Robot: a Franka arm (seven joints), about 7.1 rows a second.
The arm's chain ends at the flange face. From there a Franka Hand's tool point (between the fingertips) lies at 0.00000 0.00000 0.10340 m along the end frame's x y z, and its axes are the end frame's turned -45 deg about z.
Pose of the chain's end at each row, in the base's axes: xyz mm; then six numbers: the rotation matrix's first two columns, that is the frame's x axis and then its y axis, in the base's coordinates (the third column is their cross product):
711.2, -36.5, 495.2, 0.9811, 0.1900, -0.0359, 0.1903, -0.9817, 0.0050
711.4, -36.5, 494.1, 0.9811, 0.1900, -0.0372, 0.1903, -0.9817, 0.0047
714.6, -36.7, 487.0, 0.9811, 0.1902, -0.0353, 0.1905, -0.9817, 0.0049
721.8, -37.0, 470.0, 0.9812, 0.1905, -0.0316, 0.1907, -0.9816, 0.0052
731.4, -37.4, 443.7, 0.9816, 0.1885, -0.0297, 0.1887, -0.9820, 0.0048
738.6, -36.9, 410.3, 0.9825, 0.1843, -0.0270, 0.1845, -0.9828, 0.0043
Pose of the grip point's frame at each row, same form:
707.7, -37.7, 391.9, 0.5592, 0.8285, -0.0289, 0.8283, -0.5598, -0.0218
707.7, -37.7, 390.8, 0.5592, 0.8285, -0.0296, 0.8283, -0.5598, -0.0230
711.1, -37.9, 383.7, 0.5590, 0.8287, -0.0284, 0.8284, -0.5597, -0.0215
718.7, -38.2, 366.7, 0.5590, 0.8288, -0.0260, 0.8287, -0.5594, -0.0187
728.5, -38.5, 340.4, 0.5607, 0.8277, -0.0244, 0.8275, -0.5611, -0.0176
735.9, -37.9, 306.9, 0.5643, 0.8253, -0.0221, 0.8252, -0.5646, -0.0161

